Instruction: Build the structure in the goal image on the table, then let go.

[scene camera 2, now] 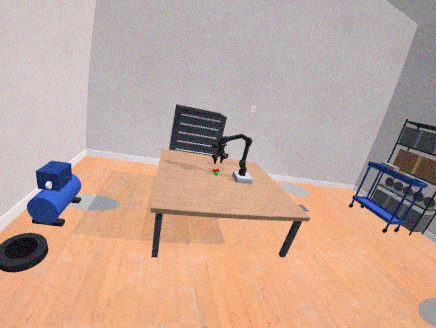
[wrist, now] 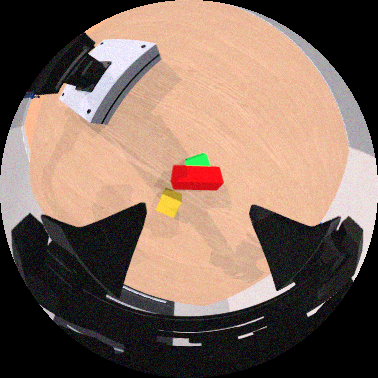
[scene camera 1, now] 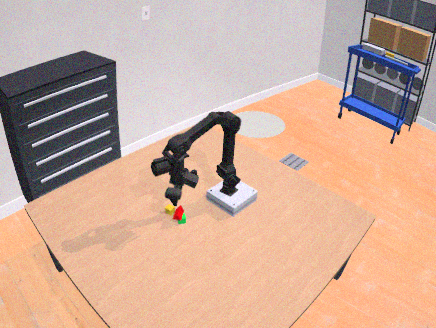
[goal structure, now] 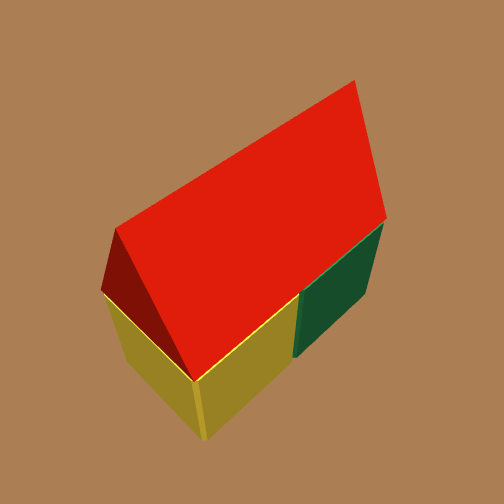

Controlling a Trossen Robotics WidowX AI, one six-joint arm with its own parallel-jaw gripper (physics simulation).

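Frame: origin at the arm's base, x ahead, y left, z up, level; metres.
Where they show: gripper, fingertip midpoint: [scene camera 2: 217, 163] [wrist: 200, 209]; arm's base, origin of the base link: [scene camera 2: 241, 174] [wrist: 91, 75] [scene camera 1: 228, 190].
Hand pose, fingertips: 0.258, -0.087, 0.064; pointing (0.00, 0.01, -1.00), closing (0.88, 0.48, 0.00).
Observation:
Things, the pixels of their top centre, and the offset from my fingertips, as dx, dy, dz. Level surfaces: height alone.
- red oblong block, middle of its top: [wrist: 197, 187] [scene camera 1: 177, 209] [scene camera 2: 216, 168] +0.003, -0.001, -0.058
- green block, middle of its top: [wrist: 199, 168] [scene camera 1: 181, 215] [scene camera 2: 216, 171] -0.002, +0.017, -0.087
- small yellow block, middle of its top: [wrist: 167, 206] [scene camera 1: 169, 207] -0.013, -0.060, -0.087
- wooden table, its level: dz -0.120
A red oblong block [scene camera 1: 179, 213] [scene camera 2: 216, 170] [wrist: 197, 178] partly covers a green block [scene camera 1: 182, 219] [scene camera 2: 216, 174] [wrist: 198, 160]. The red block looks tilted in scene camera 1; whether it rests on the green block or leans against it is unclear. A small yellow block [scene camera 1: 170, 209] [wrist: 168, 203] lies apart from them on the table, close to the red block's left end in the wrist view. My gripper [scene camera 1: 184, 193] [scene camera 2: 219, 161] [wrist: 200, 209] is open and empty, above the blocks. In the wrist view all three blocks lie beyond the fingertips, with the yellow nearest the left finger.
The wooden table [scene camera 1: 240, 270] [scene camera 2: 200, 197] [wrist: 280, 125] carries the arm's pale base plate [scene camera 1: 232, 200] [scene camera 2: 243, 178] [wrist: 117, 65], near the blocks. A dark drawer cabinet [scene camera 1: 75, 125] [scene camera 2: 199, 131] stands behind the table. A blue cart [scene camera 1: 372, 114] [scene camera 2: 375, 209] stands away on the floor.

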